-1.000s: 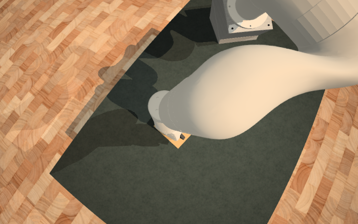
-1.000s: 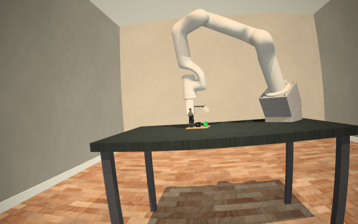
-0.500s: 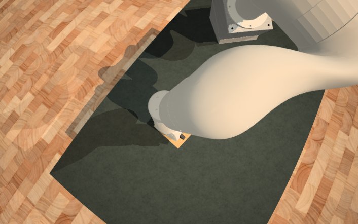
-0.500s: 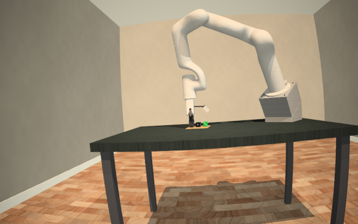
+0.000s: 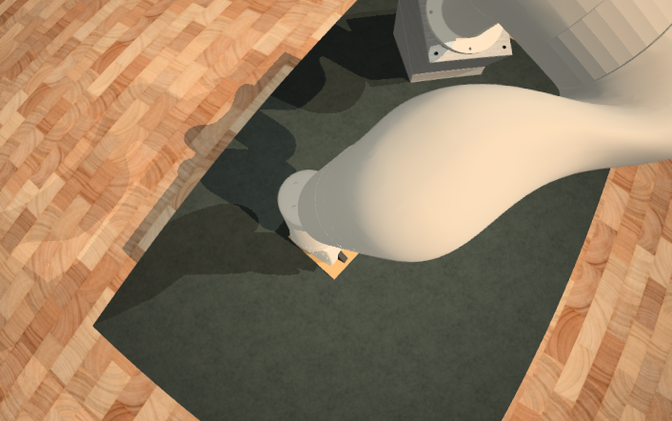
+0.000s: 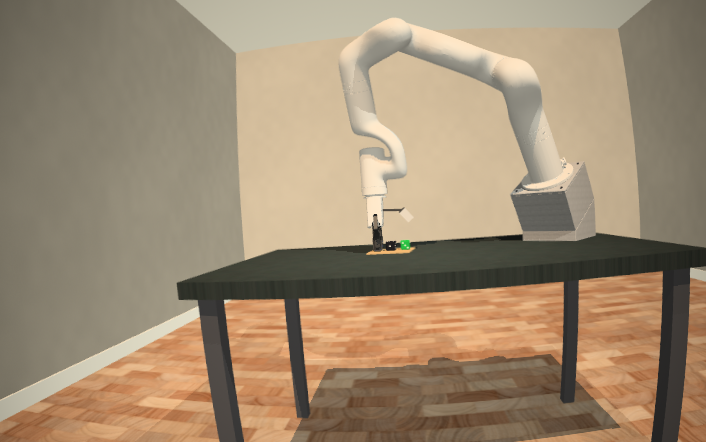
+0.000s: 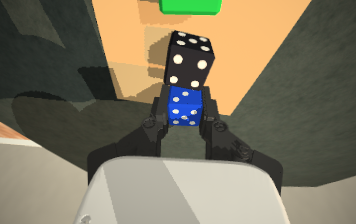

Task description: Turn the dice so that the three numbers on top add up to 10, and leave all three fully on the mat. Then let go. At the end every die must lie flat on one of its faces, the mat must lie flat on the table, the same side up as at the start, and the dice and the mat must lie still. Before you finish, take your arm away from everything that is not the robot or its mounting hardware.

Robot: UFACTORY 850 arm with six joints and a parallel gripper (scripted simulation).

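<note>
Now: hand 1 cm above the blue die. Round my hand: green die (9 cm behind, 1 cm to the right, 1 cm below); black die (4 cm behind, 1 cm to the right, 1 cm below); orange mat (4 cm behind, 1 cm to the right, 3 cm below).
</note>
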